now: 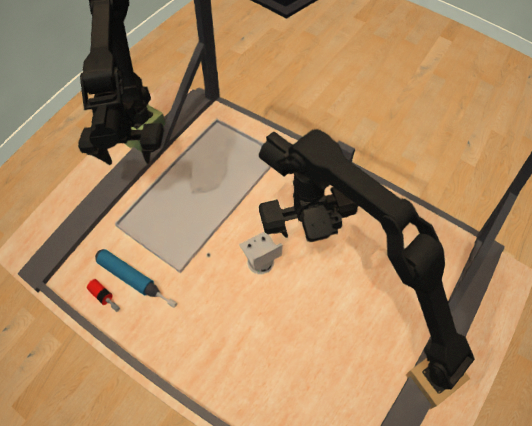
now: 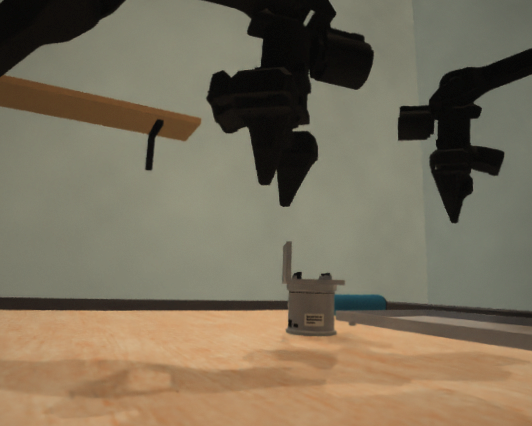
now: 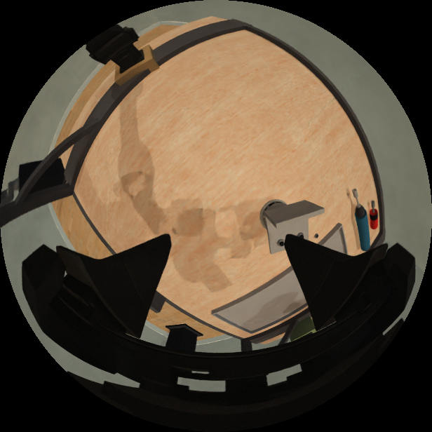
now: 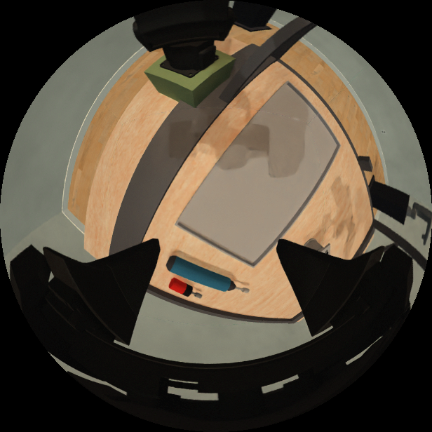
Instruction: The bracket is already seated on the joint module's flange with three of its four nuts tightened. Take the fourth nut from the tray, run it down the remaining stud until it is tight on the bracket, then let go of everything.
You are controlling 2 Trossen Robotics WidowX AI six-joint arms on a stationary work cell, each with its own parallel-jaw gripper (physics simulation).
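Frame: origin at the left arm's base, x back, y left, z down, level; centimetres.
Seen in the pictures: left gripper, fingertip midpoint: [image 2: 275, 196]; right gripper, fingertip midpoint: [image 1: 129, 163] [image 2: 452, 218]; left arm's base at its link origin: [image 1: 441, 374]; right arm's base at its link origin: [image 1: 137, 116].
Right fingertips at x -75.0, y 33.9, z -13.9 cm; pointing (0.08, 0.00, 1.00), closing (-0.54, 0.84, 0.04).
Note:
Offsets run from my right fingertips to a thing's middle.
A small dark nut @(dx +20.9, dy -7.4, dz +18.2 cm) [image 1: 208, 255] [image 3: 316, 235] lies on the table between the grey tray [image 1: 172, 250] [image 3: 260, 307] [image 4: 235, 220] and the joint module @(dx +28.9, dy -16.9, dz +14.7 cm) [image 1: 260, 268] [image 2: 311, 306] [image 3: 271, 208]. The module stands upright with the grey bracket @(dx +28.9, dy -16.9, dz +10.2 cm) [image 1: 270, 254] [image 2: 287, 262] [image 3: 280, 231] on top; dark fasteners show on its plate, but I cannot tell nuts from bare stud. My left gripper [image 1: 317, 220] [image 2: 275, 194] [image 3: 229, 240] is open and empty, high above the table near the bracket. My right gripper [image 1: 128, 159] [image 2: 454, 220] [image 4: 219, 246] is open and empty, high near the tray's far left side.
A blue-handled driver @(dx +18.3, dy +11.0, dz +16.4 cm) [image 1: 125, 272] [image 2: 362, 302] [image 3: 362, 230] [image 4: 200, 274] and a shorter red-handled one @(dx +18.5, dy +19.4, dz +16.7 cm) [image 1: 97, 291] [image 3: 373, 218] [image 4: 178, 286] lie beside the tray. Dark frame bars edge the table, and an upright post [image 1: 207, 55] stands behind the tray.

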